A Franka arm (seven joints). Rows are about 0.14 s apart.
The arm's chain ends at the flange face. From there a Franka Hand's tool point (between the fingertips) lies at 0.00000 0.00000 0.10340 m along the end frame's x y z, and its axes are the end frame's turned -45 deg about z.
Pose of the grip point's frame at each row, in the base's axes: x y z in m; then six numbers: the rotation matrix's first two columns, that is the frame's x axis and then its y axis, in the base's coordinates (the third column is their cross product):
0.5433, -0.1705, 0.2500, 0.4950, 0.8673, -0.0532, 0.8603, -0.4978, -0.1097
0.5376, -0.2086, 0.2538, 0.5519, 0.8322, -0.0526, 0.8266, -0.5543, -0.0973
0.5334, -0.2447, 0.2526, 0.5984, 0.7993, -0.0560, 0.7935, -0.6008, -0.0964
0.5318, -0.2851, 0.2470, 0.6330, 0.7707, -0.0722, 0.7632, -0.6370, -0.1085
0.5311, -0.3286, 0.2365, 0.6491, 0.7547, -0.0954, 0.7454, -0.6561, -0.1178
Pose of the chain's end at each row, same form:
0.5559, -0.1714, 0.3526, 0.9583, 0.2613, -0.1152, 0.2583, -0.9653, -0.0400
0.5490, -0.2097, 0.3566, 0.9747, 0.1965, -0.1060, 0.1942, -0.9804, -0.0316
0.5448, -0.2461, 0.3554, 0.9842, 0.1404, -0.1078, 0.1380, -0.9900, -0.0286
0.5452, -0.2865, 0.3495, 0.9873, 0.0945, -0.1278, 0.0921, -0.9954, -0.0257
0.5468, -0.3292, 0.3387, 0.9861, 0.0697, -0.1508, 0.0681, -0.9976, -0.0158

